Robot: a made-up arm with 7 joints.
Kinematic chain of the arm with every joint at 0, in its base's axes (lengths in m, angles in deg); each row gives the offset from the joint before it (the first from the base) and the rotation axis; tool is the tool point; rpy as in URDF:
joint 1: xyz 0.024 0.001 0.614 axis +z
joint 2: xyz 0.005 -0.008 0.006 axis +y
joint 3: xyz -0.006 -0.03 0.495 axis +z
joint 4: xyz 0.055 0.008 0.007 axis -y
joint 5: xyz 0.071 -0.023 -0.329 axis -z
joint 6: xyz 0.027 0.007 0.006 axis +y
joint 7: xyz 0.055 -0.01 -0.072 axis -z
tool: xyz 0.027 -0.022 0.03 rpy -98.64 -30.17 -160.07
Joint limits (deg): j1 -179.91..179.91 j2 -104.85..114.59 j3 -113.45..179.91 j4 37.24..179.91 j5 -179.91..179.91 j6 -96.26..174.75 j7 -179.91..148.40
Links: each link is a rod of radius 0.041 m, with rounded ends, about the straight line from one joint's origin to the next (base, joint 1, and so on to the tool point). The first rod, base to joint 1, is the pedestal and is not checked.
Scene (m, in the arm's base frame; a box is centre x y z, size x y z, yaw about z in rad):
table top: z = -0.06
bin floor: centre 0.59 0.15 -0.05 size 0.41 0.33 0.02 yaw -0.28
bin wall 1: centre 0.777 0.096 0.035 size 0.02 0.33 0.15 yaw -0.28
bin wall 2: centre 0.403 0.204 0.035 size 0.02 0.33 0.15 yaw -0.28
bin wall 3: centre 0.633 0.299 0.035 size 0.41 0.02 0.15 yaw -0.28
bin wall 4: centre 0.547 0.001 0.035 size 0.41 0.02 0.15 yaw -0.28
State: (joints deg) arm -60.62 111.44 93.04 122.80 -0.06 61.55 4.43
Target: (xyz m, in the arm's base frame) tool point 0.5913 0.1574 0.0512
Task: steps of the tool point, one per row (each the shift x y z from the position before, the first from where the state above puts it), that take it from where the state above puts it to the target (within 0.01 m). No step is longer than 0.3 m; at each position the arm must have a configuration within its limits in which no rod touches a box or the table.
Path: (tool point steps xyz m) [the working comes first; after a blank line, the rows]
Joints at the target: -10.94 114.59 50.13 105.96 3.10 60.58 2.93
Straight joint move there: touches bin wall 1, bin wall 4.

1: 0.0809 0.2611 -0.0113
2: -0.0370 0.2368 -0.0324
3: -0.1179 0.1605 -0.0382
4: 0.0070 0.0041 -0.0887
5: -0.0070 -0.0041 -0.0861

